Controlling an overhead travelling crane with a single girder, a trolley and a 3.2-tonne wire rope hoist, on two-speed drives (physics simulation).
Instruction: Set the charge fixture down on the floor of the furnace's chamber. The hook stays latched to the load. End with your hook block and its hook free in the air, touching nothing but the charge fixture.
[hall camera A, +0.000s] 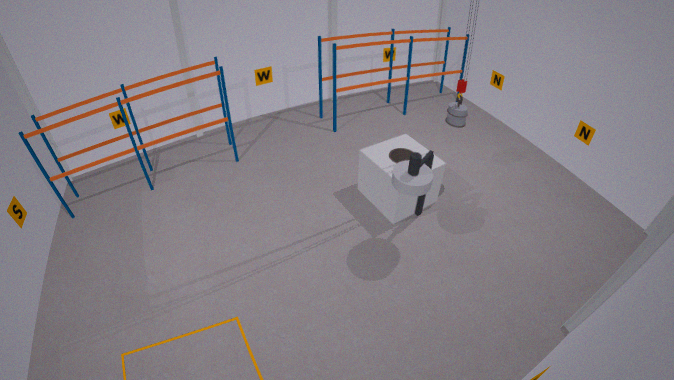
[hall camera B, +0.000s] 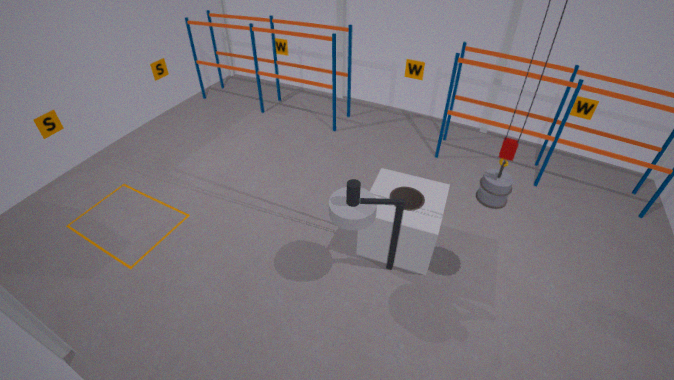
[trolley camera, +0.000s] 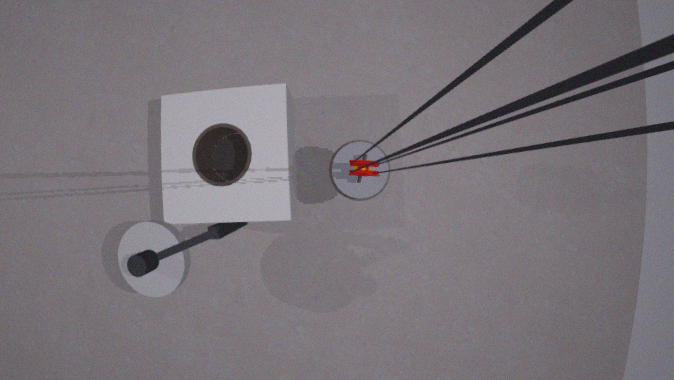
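Observation:
The charge fixture (hall camera A: 456, 117) (hall camera B: 493, 192) (trolley camera: 371, 187), a grey round stacked body, hangs upright in the air beside the furnace. My hook (hall camera A: 459, 96) (hall camera B: 503, 163) (trolley camera: 361, 168) under the red block is latched to its top. The furnace (hall camera A: 376, 184) (hall camera B: 419, 245) (trolley camera: 270, 110) is a white box with a dark round chamber opening (hall camera A: 400, 154) (hall camera B: 407, 198) (trolley camera: 222, 154) in its top. In the trolley camera the fixture is right of the furnace, apart from it. The chamber floor is dim in the trolley camera and hidden in the hall views.
The round lid (hall camera A: 411, 184) (hall camera B: 352, 216) (trolley camera: 167, 277) is swung aside on a dark arm (hall camera B: 395, 237) (trolley camera: 185, 248) by the furnace, off the opening. Blue and orange racks (hall camera A: 334, 90) (hall camera B: 334, 85) stand along the W wall. A yellow outline (hall camera A: 180, 336) (hall camera B: 99, 247) marks the floor.

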